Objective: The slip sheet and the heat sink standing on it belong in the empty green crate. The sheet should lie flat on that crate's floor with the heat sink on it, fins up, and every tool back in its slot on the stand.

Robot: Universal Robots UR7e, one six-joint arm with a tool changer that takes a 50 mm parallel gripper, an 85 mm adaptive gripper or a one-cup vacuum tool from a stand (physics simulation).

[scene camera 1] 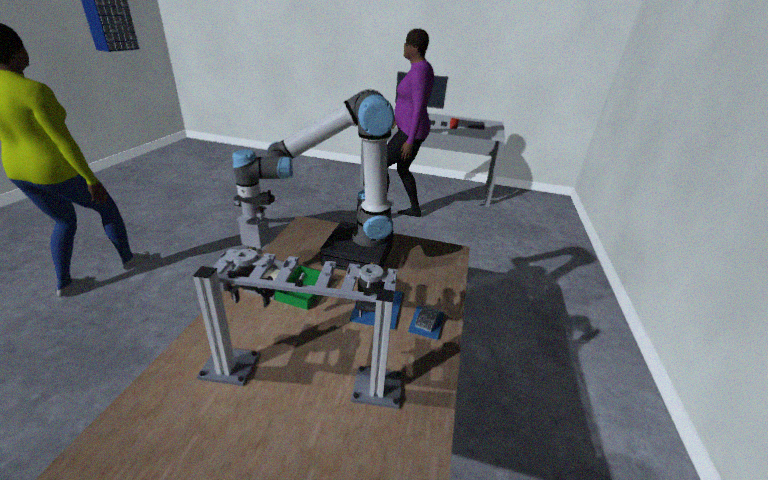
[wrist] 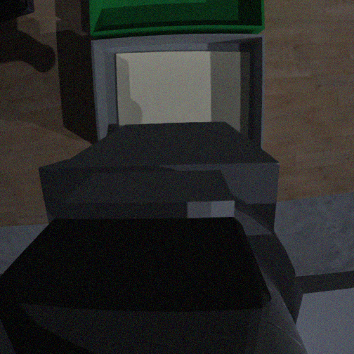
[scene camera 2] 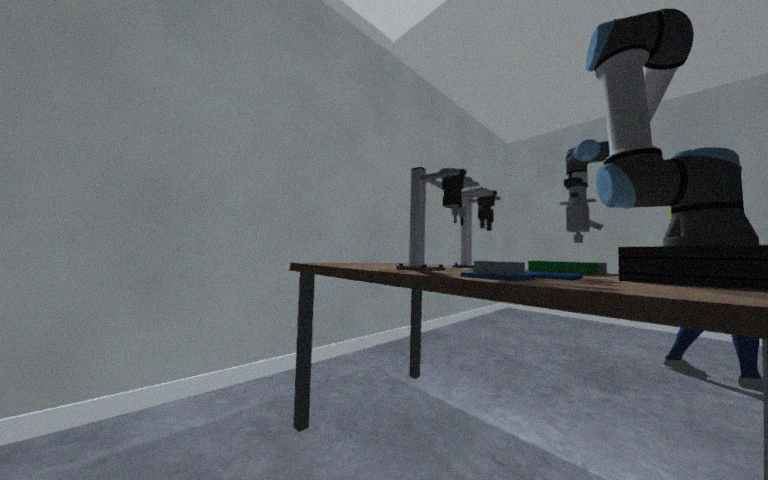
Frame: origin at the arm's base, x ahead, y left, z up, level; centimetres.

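Where they show: hand, its tool point: point(scene camera 2: 577, 198); arm's base, origin of its link: point(scene camera 1: 368, 237) point(scene camera 2: 707, 247).
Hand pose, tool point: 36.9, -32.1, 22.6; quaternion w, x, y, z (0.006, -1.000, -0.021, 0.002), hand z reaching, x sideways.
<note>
Each offset is from my tool point to the top centre of the thing, as dx, dy, dz. "pt": to the spot under its first point. Level surfaces: height alone.
The vacuum tool {-1.1, +0.3, +0.4} point(scene camera 1: 250, 230) point(scene camera 2: 577, 237) hangs from the arm with nothing under its cup in scene camera 2. The tool body hides its cup in the wrist view. It is high above the table, near the grey crate point(wrist: 102, 100). The cream slip sheet point(wrist: 165, 90) lies inside that crate, its near part hidden behind the tool. The green crate {-0.6, +12.7, -27.2} point(scene camera 1: 292, 298) point(scene camera 2: 560, 266) point(wrist: 175, 15) adjoins the grey one; the part of its inside that shows is empty. A grey finned block, apparently the heat sink {-4.7, +69.6, -27.5} point(scene camera 1: 428, 319) point(scene camera 2: 498, 267), rests on the small blue mat {dz -30.4} point(scene camera 1: 424, 332).
The tool stand point(scene camera 1: 382, 345) point(scene camera 2: 417, 220) holds two finger grippers, one at its left end {pt +31.6, +21.4, +4.6} point(scene camera 1: 240, 257) and one at its right point(scene camera 1: 371, 275). A larger blue mat point(scene camera 1: 362, 319) lies beyond its right post. Two people point(scene camera 1: 33, 130) point(scene camera 1: 417, 96) stand near the table.
</note>
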